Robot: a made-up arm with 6 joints.
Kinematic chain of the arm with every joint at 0, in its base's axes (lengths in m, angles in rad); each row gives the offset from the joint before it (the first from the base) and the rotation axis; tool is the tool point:
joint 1: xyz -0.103 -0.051 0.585 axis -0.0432 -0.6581 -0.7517
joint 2: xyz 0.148 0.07 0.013 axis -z
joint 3: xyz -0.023 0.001 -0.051 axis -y
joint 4: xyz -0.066 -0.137 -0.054 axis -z
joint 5: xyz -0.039 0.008 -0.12 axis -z
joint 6: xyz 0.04 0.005 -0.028 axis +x
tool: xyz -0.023 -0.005 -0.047
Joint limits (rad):
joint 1: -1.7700..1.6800
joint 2: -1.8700..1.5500
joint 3: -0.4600..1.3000
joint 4: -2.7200..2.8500
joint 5: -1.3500..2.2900
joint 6: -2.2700..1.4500
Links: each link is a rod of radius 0.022 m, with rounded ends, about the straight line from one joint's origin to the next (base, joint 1, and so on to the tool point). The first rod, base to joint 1, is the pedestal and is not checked.
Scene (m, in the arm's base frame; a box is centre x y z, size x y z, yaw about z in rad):
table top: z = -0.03
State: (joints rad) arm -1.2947 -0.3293 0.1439 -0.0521 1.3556 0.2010
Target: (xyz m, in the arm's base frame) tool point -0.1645 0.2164 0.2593
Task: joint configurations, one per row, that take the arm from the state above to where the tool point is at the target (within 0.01 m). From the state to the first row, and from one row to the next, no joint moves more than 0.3 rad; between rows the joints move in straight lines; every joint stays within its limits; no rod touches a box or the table.
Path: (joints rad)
1: -1.2640 -0.4566 0.3897 -0.0391 1.3072 0.3081
2: -1.2334 -0.5838 0.6355 -0.0260 1.2589 0.4153
3: -1.2027 -0.7111 0.8813 -0.0130 1.2105 0.5224
4: -1.1721 -0.8384 1.1272 0.0000 1.1621 0.6295

